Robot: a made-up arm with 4 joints.
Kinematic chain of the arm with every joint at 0, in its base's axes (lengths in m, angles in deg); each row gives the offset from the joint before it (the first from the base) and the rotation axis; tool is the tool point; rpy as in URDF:
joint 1: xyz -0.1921 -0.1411 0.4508 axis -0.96 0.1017 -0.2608
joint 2: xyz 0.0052 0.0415 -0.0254 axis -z
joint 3: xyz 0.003 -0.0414 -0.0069 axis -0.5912 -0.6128 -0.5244
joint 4: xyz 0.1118 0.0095 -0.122 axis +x
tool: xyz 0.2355 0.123 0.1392 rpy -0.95 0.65 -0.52
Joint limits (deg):
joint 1: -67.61..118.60
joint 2: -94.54..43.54
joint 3: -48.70..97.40
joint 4: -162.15..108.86
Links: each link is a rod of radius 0.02 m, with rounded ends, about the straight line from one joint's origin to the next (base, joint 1, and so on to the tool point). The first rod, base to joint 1, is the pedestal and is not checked.
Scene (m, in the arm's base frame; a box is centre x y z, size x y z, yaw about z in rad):
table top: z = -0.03
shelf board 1: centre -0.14 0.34 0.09 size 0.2 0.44 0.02 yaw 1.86
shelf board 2: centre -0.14 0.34 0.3 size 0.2 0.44 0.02 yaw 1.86
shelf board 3: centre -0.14 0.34 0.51 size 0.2 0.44 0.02 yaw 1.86
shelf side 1: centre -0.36 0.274 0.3 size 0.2 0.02 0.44 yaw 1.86
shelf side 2: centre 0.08 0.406 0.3 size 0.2 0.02 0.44 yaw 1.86
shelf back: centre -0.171 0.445 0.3 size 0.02 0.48 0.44 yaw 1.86
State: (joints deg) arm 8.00 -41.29 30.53 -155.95
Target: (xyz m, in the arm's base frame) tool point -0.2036 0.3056 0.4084
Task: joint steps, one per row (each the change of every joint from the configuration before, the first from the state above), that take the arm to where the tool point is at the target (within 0.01 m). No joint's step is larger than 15 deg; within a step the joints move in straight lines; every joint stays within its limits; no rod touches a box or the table.
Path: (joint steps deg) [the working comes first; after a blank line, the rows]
Joints at the target: -19.37 -50.21 -15.51 -52.28
Straight joint move there: touches shelf board 2.

1: -1.91 -3.98 7.60 12.87
2: -1.91 -3.98 7.61 12.86
3: -1.90 -3.98 7.60 12.87
4: -1.91 -3.98 7.60 12.86
5: -1.91 -3.98 7.60 12.87
6: -1.91 -3.98 7.61 12.87
7: -2.27 2.14 -13.10 3.78
8: -2.28 2.14 -13.09 3.78
9: -2.27 2.13 -13.09 3.78
10: -2.27 2.14 -13.10 3.78
11: -2.28 2.14 -13.09 3.78
12: -2.27 2.13 -13.10 3.78
13: -2.28 2.14 -13.09 3.79

